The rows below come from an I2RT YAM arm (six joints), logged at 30 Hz.
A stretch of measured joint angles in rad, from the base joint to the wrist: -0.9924 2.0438 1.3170 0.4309 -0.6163 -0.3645; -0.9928 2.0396 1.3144 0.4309 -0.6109 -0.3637; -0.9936 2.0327 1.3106 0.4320 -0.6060 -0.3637; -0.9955 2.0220 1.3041 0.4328 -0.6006 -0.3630; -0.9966 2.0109 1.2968 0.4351 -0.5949 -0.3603; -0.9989 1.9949 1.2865 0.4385 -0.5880 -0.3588; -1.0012 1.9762 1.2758 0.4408 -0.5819 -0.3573; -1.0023 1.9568 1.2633 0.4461 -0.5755 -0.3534; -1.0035 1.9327 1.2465 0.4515 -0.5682 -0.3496; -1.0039 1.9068 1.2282 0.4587 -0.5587 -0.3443; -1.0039 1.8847 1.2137 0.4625 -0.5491 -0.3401; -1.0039 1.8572 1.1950 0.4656 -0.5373 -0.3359; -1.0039 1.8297 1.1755 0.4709 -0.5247 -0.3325; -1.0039 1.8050 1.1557 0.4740 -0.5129 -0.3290; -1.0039 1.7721 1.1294 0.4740 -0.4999 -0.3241; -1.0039 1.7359 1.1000 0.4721 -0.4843 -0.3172; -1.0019 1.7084 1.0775 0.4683 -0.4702 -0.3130; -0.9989 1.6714 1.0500 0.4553 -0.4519 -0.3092; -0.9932 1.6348 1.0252 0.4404 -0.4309 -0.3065; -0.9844 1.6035 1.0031 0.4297 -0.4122 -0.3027; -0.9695 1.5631 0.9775 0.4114 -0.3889 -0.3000; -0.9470 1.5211 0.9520 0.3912 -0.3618 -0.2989
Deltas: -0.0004 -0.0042 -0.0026 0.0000 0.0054 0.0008; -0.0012 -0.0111 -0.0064 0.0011 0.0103 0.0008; -0.0031 -0.0218 -0.0129 0.0019 0.0157 0.0015; -0.0042 -0.0329 -0.0202 0.0042 0.0214 0.0042; -0.0065 -0.0489 -0.0305 0.0076 0.0283 0.0057; -0.0088 -0.0676 -0.0412 0.0099 0.0344 0.0072; -0.0099 -0.0870 -0.0537 0.0152 0.0408 0.0111; -0.0111 -0.1111 -0.0705 0.0206 0.0481 0.0149; -0.0115 -0.1370 -0.0888 0.0278 0.0576 0.0202; -0.0115 -0.1591 -0.1033 0.0316 0.0672 0.0244; -0.0115 -0.1866 -0.1220 0.0347 0.0790 0.0286; -0.0115 -0.2141 -0.1415 0.0400 0.0916 0.0320; -0.0115 -0.2388 -0.1613 0.0431 0.1034 0.0355; -0.0115 -0.2717 -0.1876 0.0431 0.1164 0.0404; -0.0115 -0.3079 -0.2170 0.0412 0.1320 0.0473; -0.0095 -0.3354 -0.2395 0.0374 0.1461 0.0515; -0.0065 -0.3724 -0.2670 0.0244 0.1644 0.0553; -0.0008 -0.4090 -0.2918 0.0095 0.1854 0.0580; 0.0080 -0.4403 -0.3139 -0.0012 0.2041 0.0618; 0.0229 -0.4807 -0.3395 -0.0195 0.2274 0.0645; 0.0454 -0.5227 -0.3650 -0.0397 0.2545 0.0656
